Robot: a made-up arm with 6 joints.
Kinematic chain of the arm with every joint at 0, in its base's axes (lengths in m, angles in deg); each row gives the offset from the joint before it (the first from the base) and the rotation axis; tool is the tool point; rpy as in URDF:
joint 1: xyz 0 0 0.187 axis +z
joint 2: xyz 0 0 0 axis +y
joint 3: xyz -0.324 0 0.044 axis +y
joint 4: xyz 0.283 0 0.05 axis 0.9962 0 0.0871
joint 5: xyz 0 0 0 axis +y
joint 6: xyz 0.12 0 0.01 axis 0.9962 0 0.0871
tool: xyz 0 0 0 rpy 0 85 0
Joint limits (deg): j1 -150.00..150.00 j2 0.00..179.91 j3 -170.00..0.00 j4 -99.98..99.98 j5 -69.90..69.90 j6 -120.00..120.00
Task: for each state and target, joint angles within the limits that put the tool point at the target. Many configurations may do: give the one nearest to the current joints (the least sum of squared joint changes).
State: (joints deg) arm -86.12 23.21 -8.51 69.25 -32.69 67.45
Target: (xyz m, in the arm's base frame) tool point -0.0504 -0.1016 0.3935
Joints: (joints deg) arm -84.96 19.55 -15.64 67.80 -32.26 67.45
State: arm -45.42 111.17 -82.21 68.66 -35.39 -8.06
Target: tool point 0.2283 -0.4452 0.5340
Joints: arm -55.23 102.22 -95.14 66.85 -37.07 -8.06
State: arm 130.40 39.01 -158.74 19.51 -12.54 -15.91
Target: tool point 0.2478 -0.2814 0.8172
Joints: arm 130.24 48.26 -154.90 19.52 -10.82 -15.91
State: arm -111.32 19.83 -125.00 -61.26 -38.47 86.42
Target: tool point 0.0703 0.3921 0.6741
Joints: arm -90.07 12.61 -101.79 -64.71 -40.11 86.42
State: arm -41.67 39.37 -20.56 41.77 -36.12 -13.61
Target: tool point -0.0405 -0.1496 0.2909
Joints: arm -75.60 43.09 -2.91 57.18 -49.29 -13.61
